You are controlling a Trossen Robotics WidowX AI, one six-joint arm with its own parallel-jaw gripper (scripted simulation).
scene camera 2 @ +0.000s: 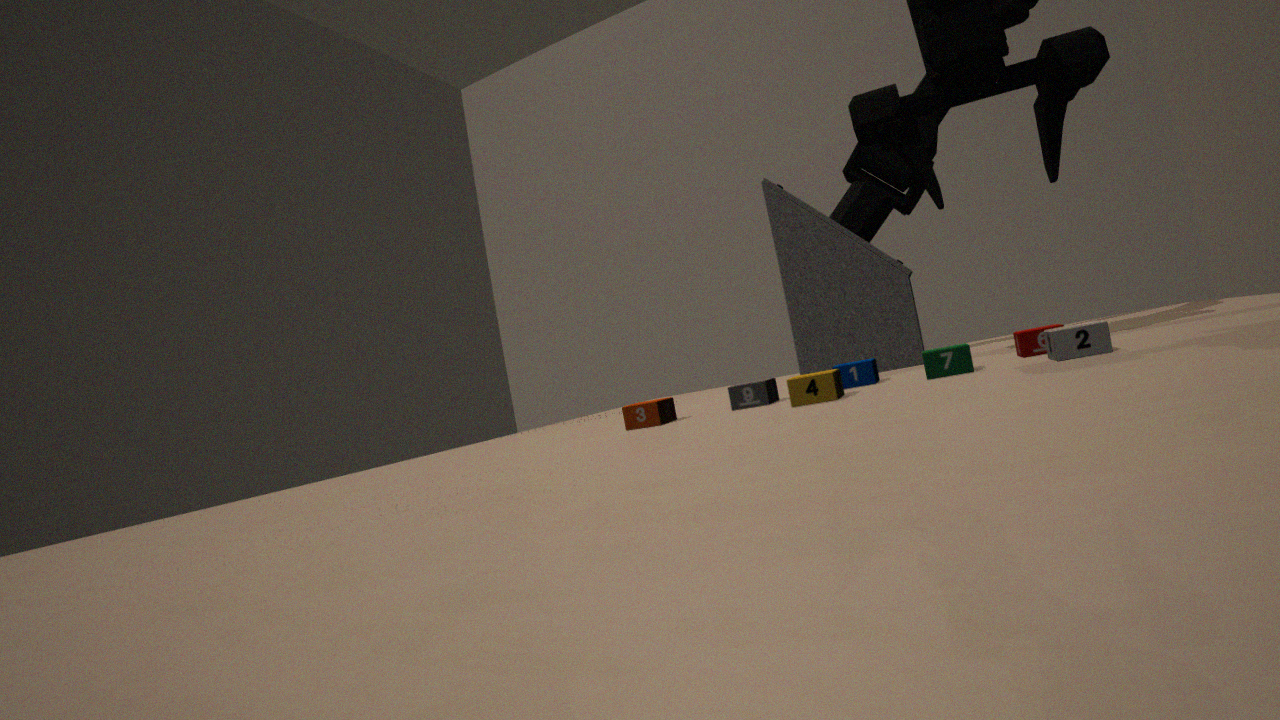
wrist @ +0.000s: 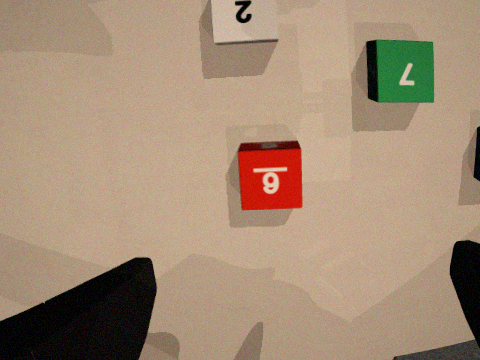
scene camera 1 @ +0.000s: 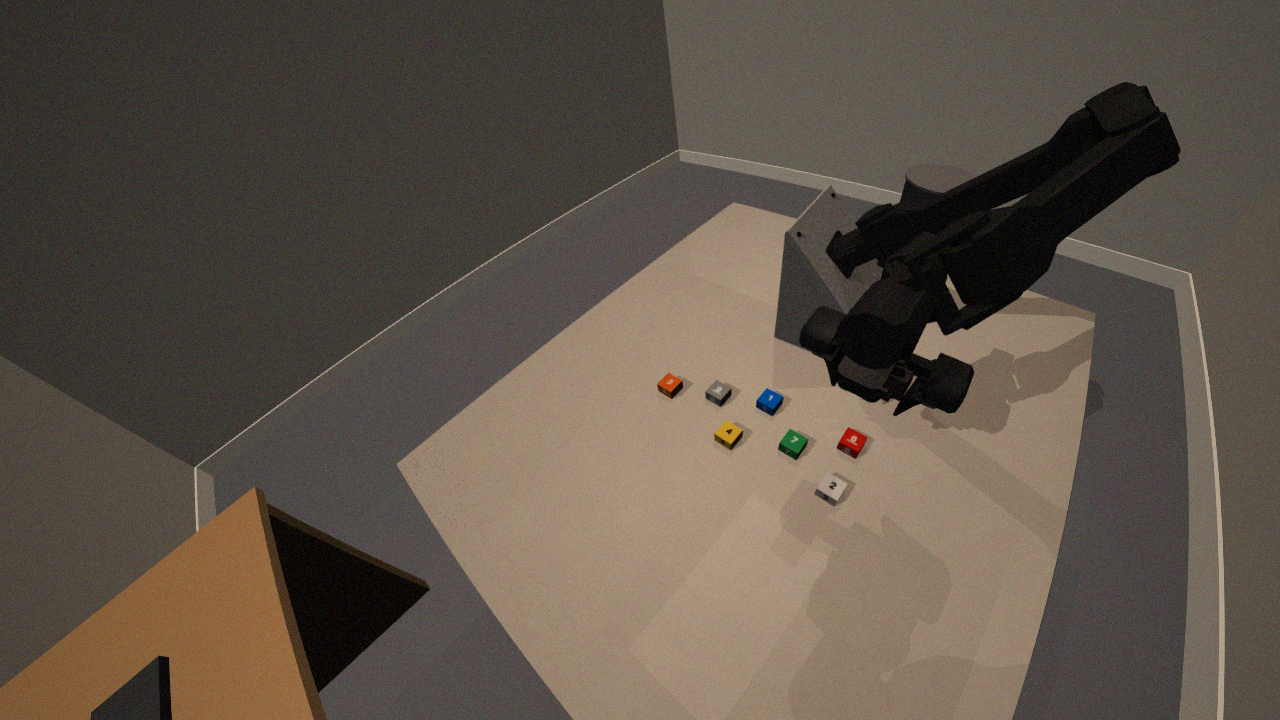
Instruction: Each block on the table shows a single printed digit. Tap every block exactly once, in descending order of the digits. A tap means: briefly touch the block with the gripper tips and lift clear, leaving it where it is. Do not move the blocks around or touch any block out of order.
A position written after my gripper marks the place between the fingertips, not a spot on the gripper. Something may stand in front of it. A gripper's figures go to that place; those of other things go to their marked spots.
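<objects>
My gripper (scene camera 2: 996, 195), 54 cm from the lens. Grey 9 block (scene camera 2: 764, 392), 50 cm from the lens.
</objects>
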